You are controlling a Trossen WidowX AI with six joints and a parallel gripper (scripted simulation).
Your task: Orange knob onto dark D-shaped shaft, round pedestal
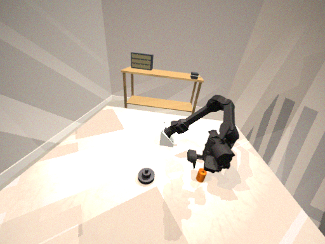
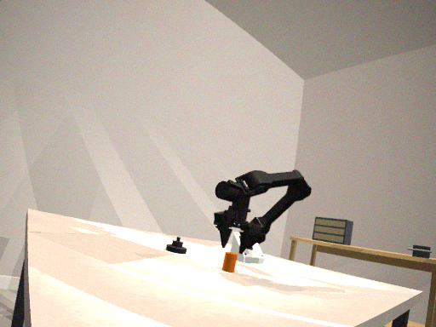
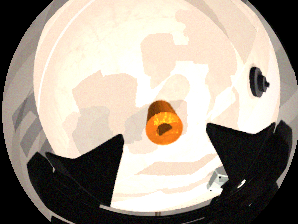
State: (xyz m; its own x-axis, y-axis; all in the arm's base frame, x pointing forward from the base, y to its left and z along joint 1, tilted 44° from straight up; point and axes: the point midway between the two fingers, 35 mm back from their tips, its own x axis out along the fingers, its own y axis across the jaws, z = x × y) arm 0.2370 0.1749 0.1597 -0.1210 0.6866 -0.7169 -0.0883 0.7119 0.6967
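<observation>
The orange knob is 4 cm below my gripper tip. Also, from my gripper tip: pedestal 27 cm to the right, 8 cm ahead, 4 cm below.
</observation>
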